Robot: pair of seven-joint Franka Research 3 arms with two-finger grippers.
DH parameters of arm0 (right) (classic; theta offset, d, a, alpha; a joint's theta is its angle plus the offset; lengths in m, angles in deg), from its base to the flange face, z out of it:
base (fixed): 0 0 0 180
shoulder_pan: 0 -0.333 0 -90
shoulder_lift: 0 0 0 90
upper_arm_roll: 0 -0.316 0.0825 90
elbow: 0 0 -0.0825 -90
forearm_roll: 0 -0.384 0 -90
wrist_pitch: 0 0 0.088 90
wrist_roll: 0 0.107 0 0
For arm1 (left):
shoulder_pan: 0 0.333 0 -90
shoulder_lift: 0 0 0 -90
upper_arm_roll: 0 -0.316 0.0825 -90
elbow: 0 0 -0.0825 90
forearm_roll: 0 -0.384 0 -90
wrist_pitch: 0 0 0.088 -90
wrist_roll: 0 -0.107 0 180
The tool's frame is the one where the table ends.
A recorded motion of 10 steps. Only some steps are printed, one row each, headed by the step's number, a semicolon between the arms.
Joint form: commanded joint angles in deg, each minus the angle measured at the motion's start. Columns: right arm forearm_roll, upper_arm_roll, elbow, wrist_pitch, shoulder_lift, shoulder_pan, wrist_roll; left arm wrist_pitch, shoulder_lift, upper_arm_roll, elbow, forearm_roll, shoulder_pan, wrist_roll.
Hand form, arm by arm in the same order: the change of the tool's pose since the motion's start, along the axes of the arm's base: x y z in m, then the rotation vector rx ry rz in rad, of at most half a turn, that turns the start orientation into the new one. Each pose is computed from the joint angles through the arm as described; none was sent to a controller.
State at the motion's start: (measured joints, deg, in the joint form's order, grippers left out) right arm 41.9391 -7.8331 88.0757 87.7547 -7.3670 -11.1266 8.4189; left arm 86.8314 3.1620 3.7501 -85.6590 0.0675 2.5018 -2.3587
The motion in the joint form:
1: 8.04 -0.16 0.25 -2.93 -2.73 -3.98 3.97; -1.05 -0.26 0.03 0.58 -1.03 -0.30 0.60
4: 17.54 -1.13 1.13 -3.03 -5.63 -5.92 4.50; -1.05 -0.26 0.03 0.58 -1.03 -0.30 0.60
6: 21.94 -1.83 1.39 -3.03 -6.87 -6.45 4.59; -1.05 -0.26 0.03 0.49 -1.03 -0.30 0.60
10: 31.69 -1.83 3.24 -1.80 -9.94 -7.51 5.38; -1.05 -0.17 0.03 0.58 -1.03 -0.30 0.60
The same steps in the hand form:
1: 0.0025 0.0298 -0.0217 -0.1510 -0.0164 0.0049; -0.0032 -0.0012 0.0057 0.0187 0.0032 0.0053
4: 0.0118 0.0522 -0.0447 -0.3149 -0.0329 0.0788; -0.0032 -0.0012 0.0057 0.0187 0.0032 0.0053
6: 0.0158 0.0622 -0.0528 -0.3869 -0.0456 0.1159; -0.0032 -0.0012 0.0050 0.0187 0.0047 0.0053
10: 0.0287 0.0738 -0.0844 -0.5492 -0.0671 0.1969; -0.0027 -0.0012 0.0049 0.0186 0.0047 0.0053

